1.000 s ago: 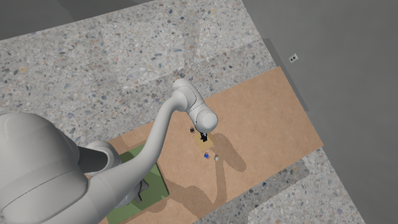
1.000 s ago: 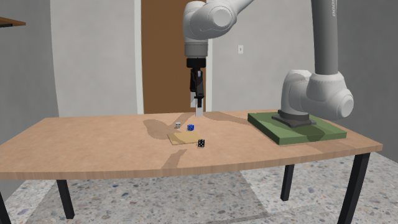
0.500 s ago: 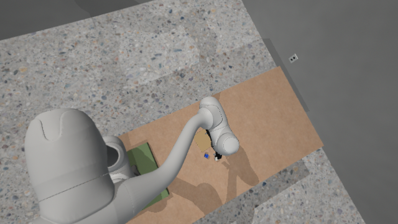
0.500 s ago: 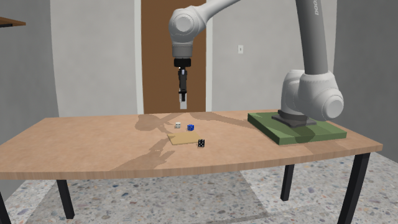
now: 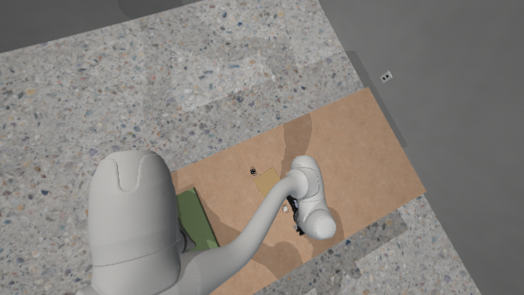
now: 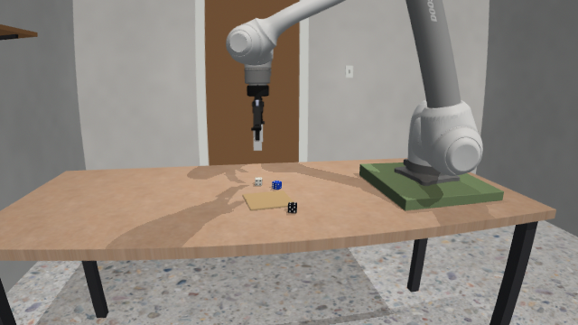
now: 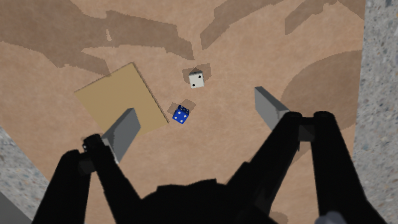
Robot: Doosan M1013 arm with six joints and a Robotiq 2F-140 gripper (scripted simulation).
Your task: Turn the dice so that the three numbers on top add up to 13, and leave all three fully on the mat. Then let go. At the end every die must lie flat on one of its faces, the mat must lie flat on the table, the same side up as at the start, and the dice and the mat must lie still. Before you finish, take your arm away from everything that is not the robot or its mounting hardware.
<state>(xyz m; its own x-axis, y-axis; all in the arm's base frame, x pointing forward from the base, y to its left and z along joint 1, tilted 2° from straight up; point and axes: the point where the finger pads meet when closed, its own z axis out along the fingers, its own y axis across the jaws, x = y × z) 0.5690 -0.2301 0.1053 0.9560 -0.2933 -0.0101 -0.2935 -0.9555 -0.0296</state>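
Now: hand 14 cm above the white die. Round my hand: blue die 14 cm below, 6 cm to the left, 5 cm behind; tan mat 16 cm to the left, 15 cm below, 2 cm ahead; black die 28 cm to the left, 14 cm below, 2 cm behind.
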